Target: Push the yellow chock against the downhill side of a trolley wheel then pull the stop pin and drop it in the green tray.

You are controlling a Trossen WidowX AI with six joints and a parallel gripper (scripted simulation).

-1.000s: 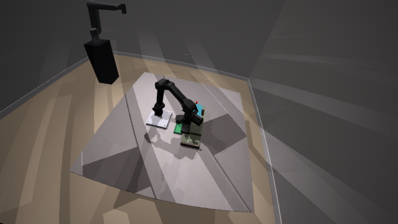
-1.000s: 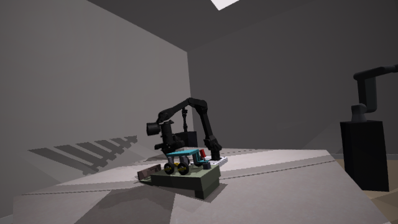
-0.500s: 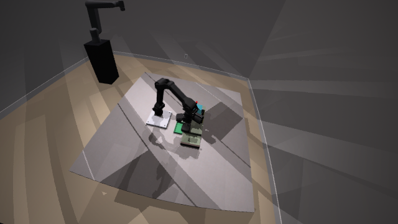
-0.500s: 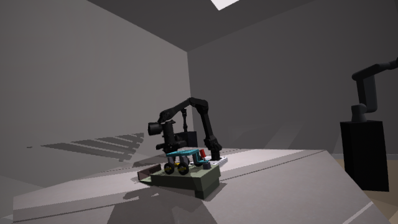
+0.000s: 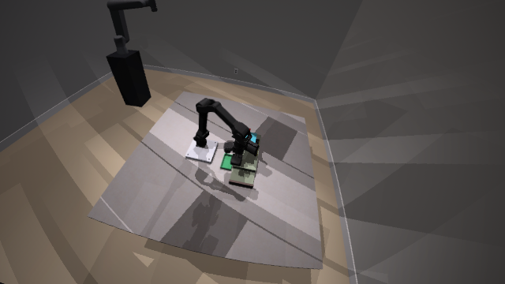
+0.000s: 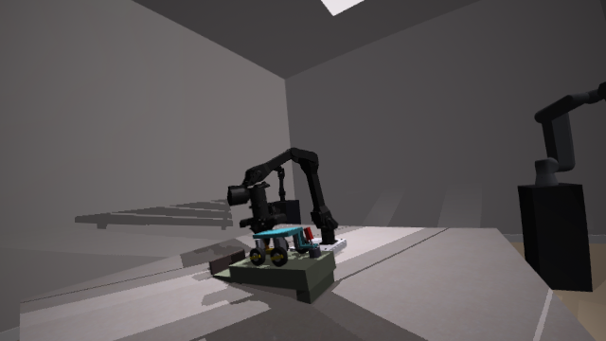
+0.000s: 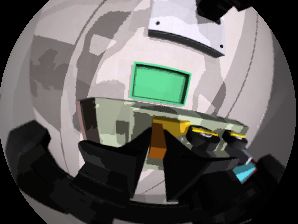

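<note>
Right now the yellow chock is 2 cm to the left of my gripper tip and 1 cm below it. The rest, counted from my gripper tip: dark stop bar: 15 cm to the right, 6 cm below, 5 cm ahead; pale green ramp: 10 cm to the left, 6 cm ahead, 4 cm below; trolley: 11 cm to the left, 6 cm ahead, 2 cm above.
</note>
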